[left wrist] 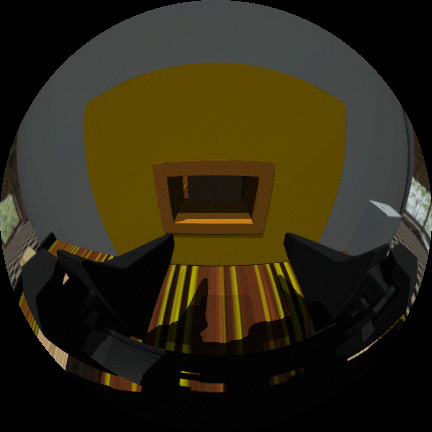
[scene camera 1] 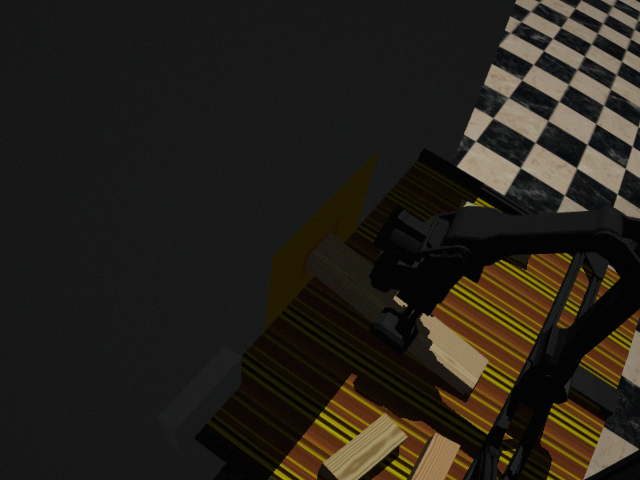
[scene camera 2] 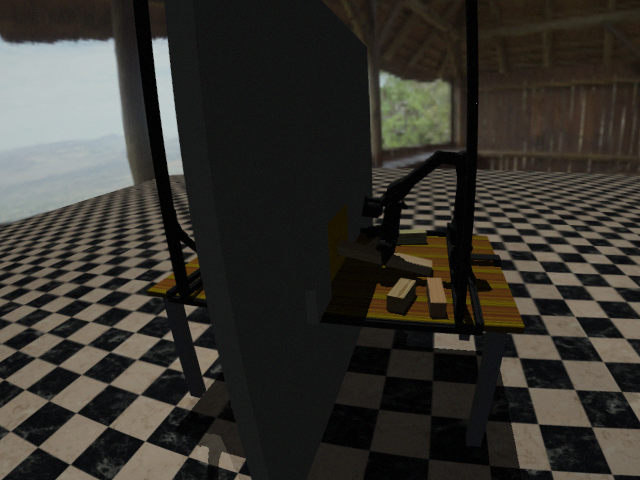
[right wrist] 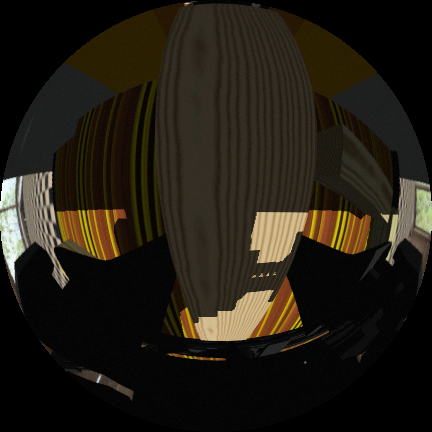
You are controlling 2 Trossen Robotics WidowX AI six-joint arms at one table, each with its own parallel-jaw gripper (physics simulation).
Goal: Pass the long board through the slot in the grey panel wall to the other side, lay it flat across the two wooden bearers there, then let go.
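Places are measured from the left arm's base along level axes (x ahead, y left, z up), in millimetres.
Pixels of known places: left gripper, fingertip midpoint: (left wrist: 230, 239); right gripper, fingertip midpoint: (scene camera 2: 384, 261) (right wrist: 230, 232); right arm's base, origin of the base link: (scene camera 1: 535, 392) (right wrist: 239, 352).
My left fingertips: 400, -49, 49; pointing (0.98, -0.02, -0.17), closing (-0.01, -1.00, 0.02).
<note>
Behind a point stands the place of what it marks, as x, y, z.
The long board (scene camera 1: 346, 268) @(538, -40, 66) (scene camera 2: 360, 253) @(565, -68, 52) (right wrist: 215, 150) @(602, -46, 54) slopes up to the slot, its far end at the orange frame (left wrist: 215, 168) @(430, -38, 93) on the yellow panel (scene camera 1: 289, 263) @(483, -127, 123) (left wrist: 215, 110) @(431, -38, 139) of the grey wall (scene camera 2: 284, 155) @(482, -471, 437) (left wrist: 215, 30). A dark grained face (left wrist: 215, 189) @(478, -38, 59), apparently the board's end, shows inside the opening. My right gripper (scene camera 1: 395, 302) (scene camera 2: 379, 243) (right wrist: 230, 232) @(647, -36, 13) is shut on the board's middle. My left gripper (left wrist: 230, 239) @(401, -49, 50) is open and empty, facing the slot from the other side. Pale wood (left wrist: 52, 352) shows at the left wrist view's edge; whether it is a bearer I cannot tell.
Two loose wooden blocks (scene camera 1: 367, 446) @(723, -253, 28) (scene camera 2: 436, 298) @(825, -306, 25) lie near the table's front edge. Another block (scene camera 2: 412, 237) @(730, 247, 9) lies at the back, and one (right wrist: 367, 170) @(588, 89, 31) is right of the board in the right wrist view. A grey block (scene camera 1: 201, 387) @(499, -342, 81) (scene camera 2: 311, 307) @(497, -415, 29) (left wrist: 385, 207) @(411, -330, 81) projects from the wall.
</note>
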